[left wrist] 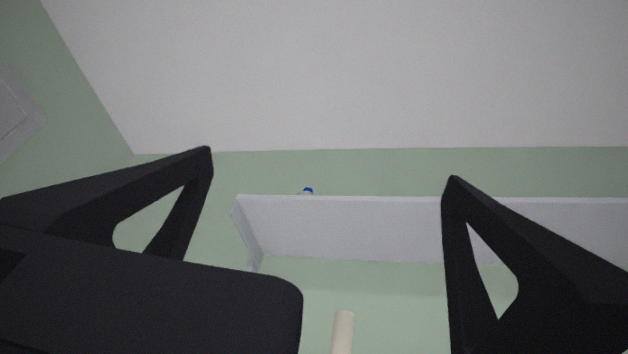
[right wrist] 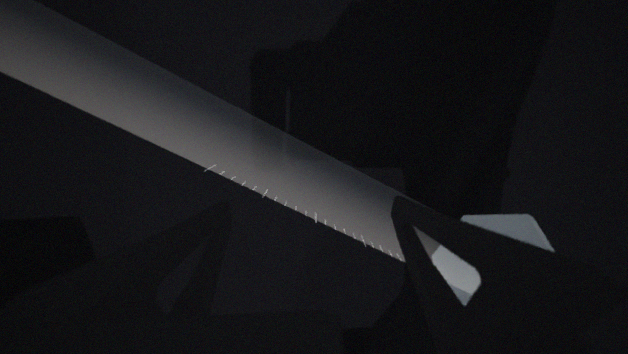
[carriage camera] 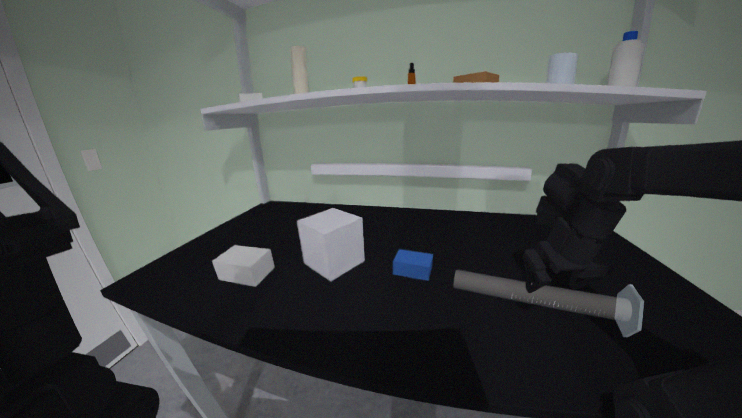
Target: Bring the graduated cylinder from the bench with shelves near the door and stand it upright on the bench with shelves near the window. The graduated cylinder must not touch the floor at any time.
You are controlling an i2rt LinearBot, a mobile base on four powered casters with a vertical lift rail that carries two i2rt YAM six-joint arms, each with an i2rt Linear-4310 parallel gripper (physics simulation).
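Places are measured from the left arm's base along level axes (x ahead, y left, z up), in metres.
Pixels of known places: left gripper, fingertip midpoint: (left wrist: 326,173); right gripper, fingertip midpoint: (right wrist: 313,206) (carriage camera: 550,289).
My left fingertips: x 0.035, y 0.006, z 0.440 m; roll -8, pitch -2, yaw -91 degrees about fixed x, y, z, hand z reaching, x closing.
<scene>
For each thing: its top centre in the pictures, then the offset to it from my left fingertips. Level surfaces: height alone.
- black bench top at its surface level: dz -0.374 m
- white box at its top centre: (carriage camera: 241,255) dx +0.355, dy +0.011, dz -0.316 m
- larger white block at its top centre: (carriage camera: 329,219) dx +0.413, dy -0.220, dz -0.244 m
- blue box at its top centre: (carriage camera: 413,257) dx +0.367, dy -0.431, dz -0.334 m
- shelf at its surface level: dz +0.064 m
The graduated cylinder (carriage camera: 563,300) (right wrist: 250,155) lies on its side on the black bench top (carriage camera: 337,306) at the right in the carriage view, its pale hexagonal base (carriage camera: 629,311) toward the right. My right gripper (carriage camera: 554,284) (right wrist: 313,206) is open, pointing down over the middle of the cylinder. In the right wrist view one fingertip overlaps the tube near its base end, and the other shows below the tube; contact cannot be told. My left gripper (left wrist: 326,173) is open and empty, raised well away from the cylinder; part of it shows at the carriage view's left edge.
A white box (carriage camera: 244,265), a larger white block (carriage camera: 331,244) and a blue box (carriage camera: 412,264) stand on the bench left of the cylinder. A shelf (carriage camera: 405,93) with bottles and containers hangs above. The door (carriage camera: 77,290) is at far left.
</scene>
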